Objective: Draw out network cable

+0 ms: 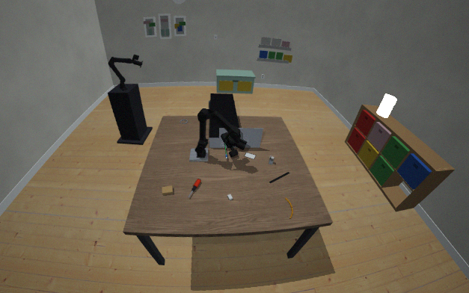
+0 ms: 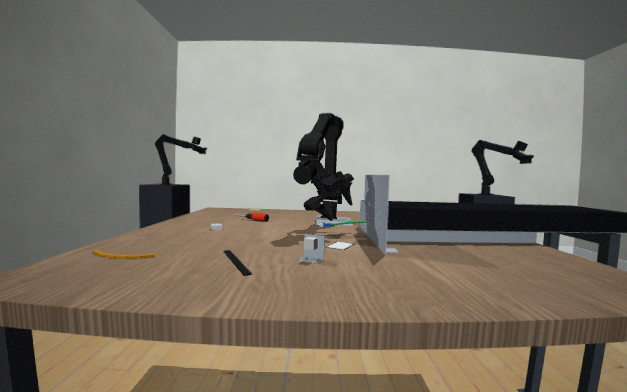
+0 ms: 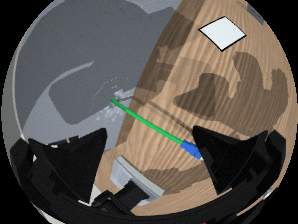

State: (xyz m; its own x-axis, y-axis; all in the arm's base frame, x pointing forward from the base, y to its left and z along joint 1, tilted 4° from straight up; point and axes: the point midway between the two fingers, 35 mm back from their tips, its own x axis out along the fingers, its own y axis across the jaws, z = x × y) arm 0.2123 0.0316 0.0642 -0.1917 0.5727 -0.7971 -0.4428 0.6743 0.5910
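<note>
The blue plug is 10 mm behind my hand, 40 mm to the right of it and 70 mm below it. Also, from my hand: white rectangle (180 mm ahead, 20 mm to the left, 100 mm below); network jack (350 mm ahead, 50 mm to the right, 60 mm below); grey upright panel (130 mm ahead, 120 mm to the left).
</note>
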